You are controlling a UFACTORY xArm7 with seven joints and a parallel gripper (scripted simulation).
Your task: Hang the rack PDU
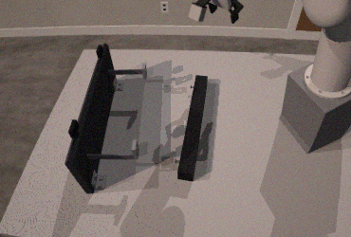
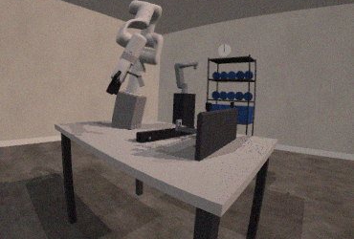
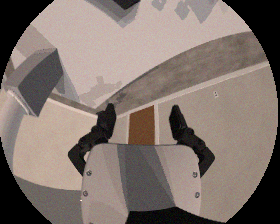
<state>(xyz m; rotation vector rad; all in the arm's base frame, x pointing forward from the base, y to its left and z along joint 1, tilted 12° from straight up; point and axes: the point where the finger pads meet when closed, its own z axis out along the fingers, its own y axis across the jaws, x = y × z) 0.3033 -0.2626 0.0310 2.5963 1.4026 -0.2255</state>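
Now: the rack PDU 50 mm ahead of my hand, 310 mm to the left of it and 210 mm below it. Also, from my hand: back panel (310 mm ahead, 390 mm to the left, 150 mm below).
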